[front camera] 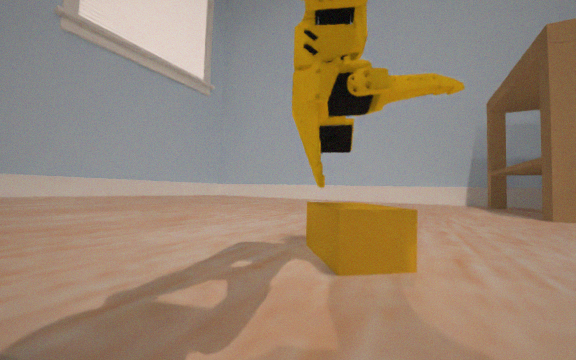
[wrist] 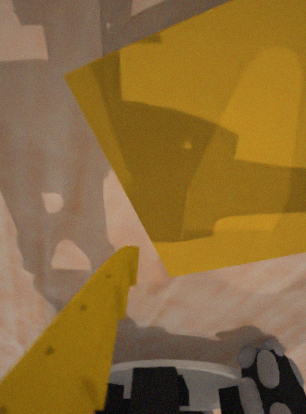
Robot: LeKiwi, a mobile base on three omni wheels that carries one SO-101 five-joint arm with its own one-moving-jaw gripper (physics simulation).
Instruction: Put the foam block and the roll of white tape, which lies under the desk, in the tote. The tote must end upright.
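Places are measured from the arm's base along level axes (x ahead, y left, z up), in metres.
Pixels of known places: hand, tool point: point(front camera: 324, 181) point(wrist: 137, 260).
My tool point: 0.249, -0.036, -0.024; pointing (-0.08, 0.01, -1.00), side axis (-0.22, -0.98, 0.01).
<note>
Ahead of a thing's pixels: the offset from my tool point to its top centre, as dx, dy, dz. "*": to the spot under its first point.
The yellow foam block {+0.010, -0.027, -0.020} point(front camera: 377, 241) point(wrist: 200, 150) lies flat on the floor, right of the middle in the front view. It fills much of the upper right of the wrist view, with arm shadows across its top. My gripper point(front camera: 391, 136) is fully open and empty, above the block. Its fixed jaw points down, with the tip a little above the block's far left part in the front view. Its moving jaw is swung out to the right. In the wrist view the notched fixed jaw point(wrist: 90, 325) shows at the lower left, beside the block's near left corner. The white tape and the tote do not show.
A brown wooden piece of furniture {* +0.289, -0.566, +0.137} point(front camera: 556, 130) with open sides and a low crosspiece stands at the right in the front view. A blue wall point(front camera: 125, 125) with a white baseboard point(front camera: 100, 187) and a window {* +1.150, +0.866, +0.875} point(front camera: 145, 35) is behind. The arm's shadow falls on the floor.
</note>
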